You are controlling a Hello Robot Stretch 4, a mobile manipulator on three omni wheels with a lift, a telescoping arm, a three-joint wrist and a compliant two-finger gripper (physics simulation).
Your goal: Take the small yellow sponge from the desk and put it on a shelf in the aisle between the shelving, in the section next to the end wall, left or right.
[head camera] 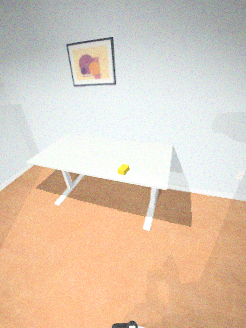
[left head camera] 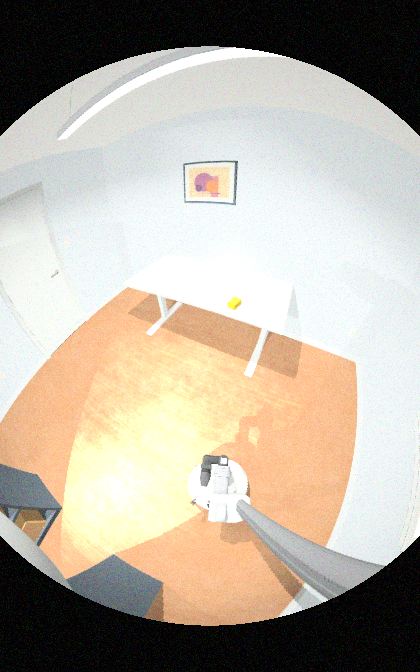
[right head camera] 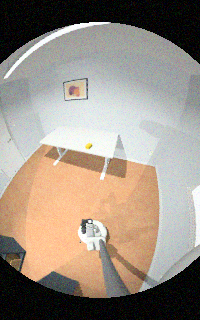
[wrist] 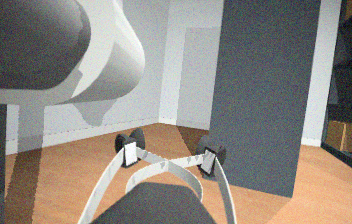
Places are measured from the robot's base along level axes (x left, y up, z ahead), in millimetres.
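Where they show: gripper, fingertip midpoint: (left head camera: 200, 506) (right head camera: 83, 243) (wrist: 171, 144).
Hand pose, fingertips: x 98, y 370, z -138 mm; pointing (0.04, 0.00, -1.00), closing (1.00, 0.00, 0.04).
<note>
After its pixels a point has its place.
The small yellow sponge (head camera: 123, 169) @[x -21, y 737, z 1165 mm] (left head camera: 234, 303) @[x -24, y 737, z 1155 mm] (right head camera: 89, 146) @[x -42, y 720, z 1163 mm] lies on the white desk (head camera: 95, 156) @[x 269, y 693, z 1499 mm] (left head camera: 200, 280) @[x 272, y 693, z 1538 mm] (right head camera: 75, 137) @[x 226, y 693, z 1507 mm], near its front edge and right of its middle. The desk stands against the wall across the floor from the robot. My gripper (wrist: 171, 144) @[x 98, y 370, z -138 mm] is open in the wrist view, its two fingertips apart with floor showing between them. It is far from the sponge, which does not show in the wrist view. Dark shelving units (left head camera: 30, 487) (right head camera: 10, 246) (wrist: 262, 95) show at the lower left of the side head views and at the right of the wrist view.
A second dark unit (left head camera: 117, 585) (right head camera: 59, 282) stands at the bottom of both side head views. Brown boxes (left head camera: 34, 525) (wrist: 337, 135) @[x 1852, y 182, z -2006 mm] sit in shelving. A door (left head camera: 32, 270) @[x 2219, y 1087, z 1329 mm] is at the left. A framed picture (head camera: 92, 62) @[x 229, y 1591, z 1986 mm] hangs above the desk.
</note>
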